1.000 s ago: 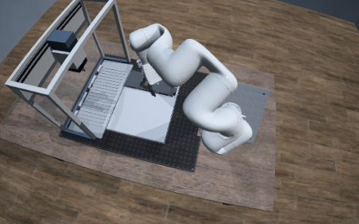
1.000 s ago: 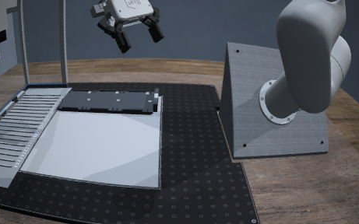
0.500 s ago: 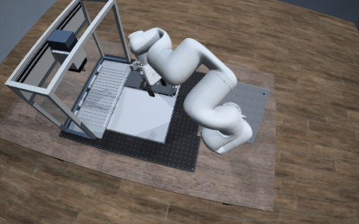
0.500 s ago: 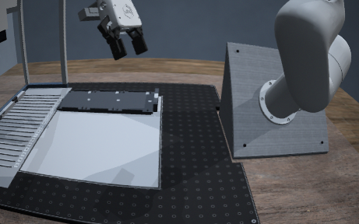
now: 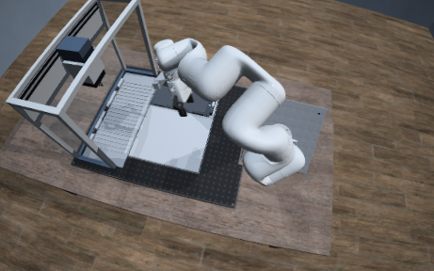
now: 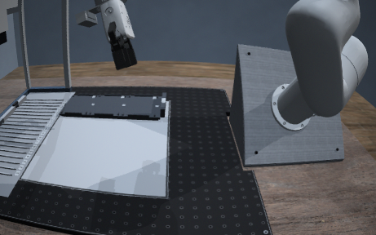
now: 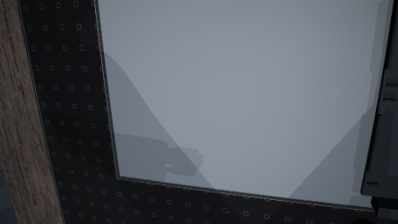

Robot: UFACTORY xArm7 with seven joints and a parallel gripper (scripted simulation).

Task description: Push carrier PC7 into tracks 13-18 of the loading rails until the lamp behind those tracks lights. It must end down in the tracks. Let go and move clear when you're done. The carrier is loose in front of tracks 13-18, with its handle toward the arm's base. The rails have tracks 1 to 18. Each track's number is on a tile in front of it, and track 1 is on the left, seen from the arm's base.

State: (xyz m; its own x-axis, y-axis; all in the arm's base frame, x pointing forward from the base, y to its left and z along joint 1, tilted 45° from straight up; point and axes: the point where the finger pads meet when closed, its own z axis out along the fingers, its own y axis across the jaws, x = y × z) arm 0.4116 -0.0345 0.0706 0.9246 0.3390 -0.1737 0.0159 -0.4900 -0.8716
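Now: the pale grey sheet 190 mm below my hand and 70 mm ahead of it. The rest, counted from my hand: carrier PC7: 180 mm below, 150 mm to the right, 90 mm ahead.
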